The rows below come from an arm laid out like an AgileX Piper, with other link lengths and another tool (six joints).
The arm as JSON. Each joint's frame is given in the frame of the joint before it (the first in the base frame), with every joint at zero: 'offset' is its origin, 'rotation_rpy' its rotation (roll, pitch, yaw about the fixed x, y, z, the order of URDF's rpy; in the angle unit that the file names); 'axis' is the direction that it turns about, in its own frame. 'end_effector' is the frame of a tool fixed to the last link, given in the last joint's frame.
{
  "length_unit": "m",
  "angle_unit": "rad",
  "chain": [
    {
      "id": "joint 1",
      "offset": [
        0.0,
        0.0,
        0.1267
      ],
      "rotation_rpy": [
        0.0,
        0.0,
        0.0
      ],
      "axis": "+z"
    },
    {
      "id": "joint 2",
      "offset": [
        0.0,
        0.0,
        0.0
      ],
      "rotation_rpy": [
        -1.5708,
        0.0,
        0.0
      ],
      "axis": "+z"
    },
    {
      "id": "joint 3",
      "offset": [
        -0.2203,
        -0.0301,
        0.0
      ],
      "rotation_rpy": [
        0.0,
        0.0,
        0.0
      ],
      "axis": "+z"
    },
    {
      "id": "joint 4",
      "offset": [
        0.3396,
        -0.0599,
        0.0
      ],
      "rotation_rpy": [
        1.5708,
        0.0,
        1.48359
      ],
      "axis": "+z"
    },
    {
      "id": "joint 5",
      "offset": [
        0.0,
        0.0,
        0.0
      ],
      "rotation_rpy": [
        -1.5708,
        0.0,
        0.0
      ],
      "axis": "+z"
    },
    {
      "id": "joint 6",
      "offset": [
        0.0,
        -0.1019,
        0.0
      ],
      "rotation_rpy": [
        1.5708,
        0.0,
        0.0
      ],
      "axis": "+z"
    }
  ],
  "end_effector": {
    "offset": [
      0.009,
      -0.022,
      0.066
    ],
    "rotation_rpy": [
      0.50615,
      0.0,
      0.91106
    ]
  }
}
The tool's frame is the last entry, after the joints.
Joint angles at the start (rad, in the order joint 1, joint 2, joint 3, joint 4, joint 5, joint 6): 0.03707 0.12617 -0.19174 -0.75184 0.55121 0.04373
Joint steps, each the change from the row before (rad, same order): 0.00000 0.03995 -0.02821 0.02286 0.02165 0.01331; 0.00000 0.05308 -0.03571 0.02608 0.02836 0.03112; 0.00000 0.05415 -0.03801 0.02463 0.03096 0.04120; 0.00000 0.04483 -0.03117 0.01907 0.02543 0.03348; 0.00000 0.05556 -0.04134 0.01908 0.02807 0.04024; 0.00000 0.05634 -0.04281 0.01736 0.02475 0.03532; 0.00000 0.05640 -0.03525 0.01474 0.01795 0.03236; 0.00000 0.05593 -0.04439 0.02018 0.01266 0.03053; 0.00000 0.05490 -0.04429 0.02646 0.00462 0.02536; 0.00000 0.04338 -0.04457 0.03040 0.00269 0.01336; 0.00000 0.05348 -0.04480 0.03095 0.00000 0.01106
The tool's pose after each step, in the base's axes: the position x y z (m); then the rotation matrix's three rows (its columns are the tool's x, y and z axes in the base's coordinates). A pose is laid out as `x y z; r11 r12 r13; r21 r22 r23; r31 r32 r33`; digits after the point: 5 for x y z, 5 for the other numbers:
0.26910 -0.07243 0.23054; -0.18802 0.77782 0.59970; 0.29036 0.62732 -0.72261; -0.93827 0.03826 -0.34379
0.27099 -0.07333 0.22738; -0.20757 0.79420 0.57110; 0.34586 0.60569 -0.71660; -0.91504 0.04878 -0.40041
0.27271 -0.07423 0.22446; -0.22026 0.81414 0.53728; 0.40774 0.57722 -0.70751; -0.88613 0.06323 -0.45909
0.27422 -0.07479 0.22194; -0.22871 0.83081 0.50739; 0.45564 0.55195 -0.69839; -0.86028 0.07145 -0.50479
0.27660 -0.07525 0.22071; -0.23287 0.84997 0.47257; 0.50771 0.52071 -0.68636; -0.82946 0.08010 -0.55279
0.27972 -0.07536 0.22034; -0.23495 0.86676 0.43992; 0.55206 0.49150 -0.67354; -0.80002 0.08461 -0.59398
0.28366 -0.07501 0.21718; -0.23999 0.88107 0.40757; 0.58931 0.46586 -0.66007; -0.77144 0.08177 -0.63102
0.28884 -0.07365 0.21818; -0.23555 0.89227 0.38520; 0.62742 0.44230 -0.64087; -0.74220 0.09072 -0.66401
0.29531 -0.07103 0.21945; -0.23042 0.89971 0.37071; 0.66404 0.42386 -0.61595; -0.71131 0.10424 -0.69511
0.30144 -0.06789 0.22404; -0.22337 0.90290 0.36725; 0.69417 0.41185 -0.59034; -0.68427 0.12307 -0.71877
0.30925 -0.06440 0.22572; -0.22358 0.90607 0.35922; 0.72156 0.40163 -0.56395; -0.65525 0.13311 -0.74359

